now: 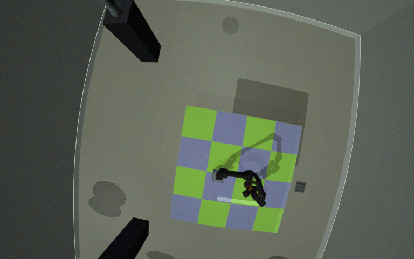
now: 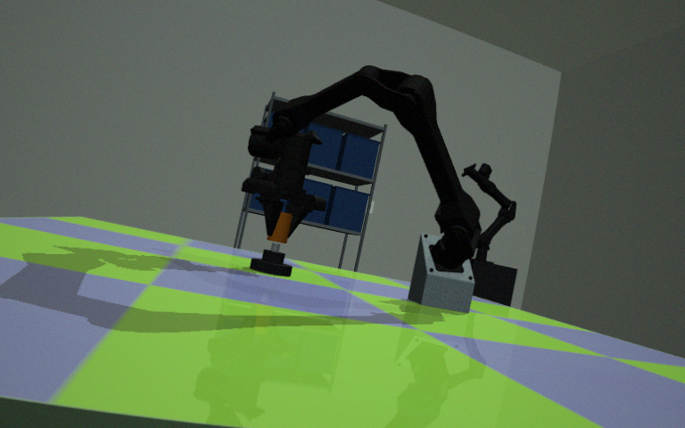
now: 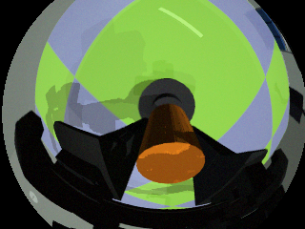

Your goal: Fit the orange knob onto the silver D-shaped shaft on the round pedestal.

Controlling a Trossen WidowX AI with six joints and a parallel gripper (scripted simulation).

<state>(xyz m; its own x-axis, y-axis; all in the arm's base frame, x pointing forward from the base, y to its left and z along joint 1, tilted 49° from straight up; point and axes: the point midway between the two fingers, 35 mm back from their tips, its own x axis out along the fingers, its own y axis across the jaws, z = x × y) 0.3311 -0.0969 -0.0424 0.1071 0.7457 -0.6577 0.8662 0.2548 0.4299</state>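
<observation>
My gripper tip is now 3 cm below the orange knob. Also, from my gripper tip: black round pedestal 4 cm below.
</observation>
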